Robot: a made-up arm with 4 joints. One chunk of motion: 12 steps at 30 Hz.
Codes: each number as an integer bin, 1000 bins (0 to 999) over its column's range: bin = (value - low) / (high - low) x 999, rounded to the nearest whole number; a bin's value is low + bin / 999 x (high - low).
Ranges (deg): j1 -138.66..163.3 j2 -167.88..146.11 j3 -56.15..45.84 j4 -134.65..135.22
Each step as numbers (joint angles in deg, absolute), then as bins.
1 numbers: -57.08 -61.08 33.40 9.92
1 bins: 270 340 877 535
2 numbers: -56.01 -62.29 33.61 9.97
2 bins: 273 336 879 535
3 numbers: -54.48 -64.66 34.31 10.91
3 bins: 278 328 886 539
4 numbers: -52.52 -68.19 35.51 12.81
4 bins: 285 317 898 546
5 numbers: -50.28 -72.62 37.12 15.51
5 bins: 292 303 914 556
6 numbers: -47.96 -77.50 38.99 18.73
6 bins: 300 288 932 568
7 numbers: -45.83 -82.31 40.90 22.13
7 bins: 307 272 951 580
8 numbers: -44.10 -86.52 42.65 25.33
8 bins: 313 259 968 592
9 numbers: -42.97 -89.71 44.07 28.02
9 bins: 317 249 982 602
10 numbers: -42.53 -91.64 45.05 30.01
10 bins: 318 243 991 610
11 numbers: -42.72 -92.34 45.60 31.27
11 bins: 317 240 997 614
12 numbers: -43.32 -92.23 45.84 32.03
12 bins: 315 241 999 617
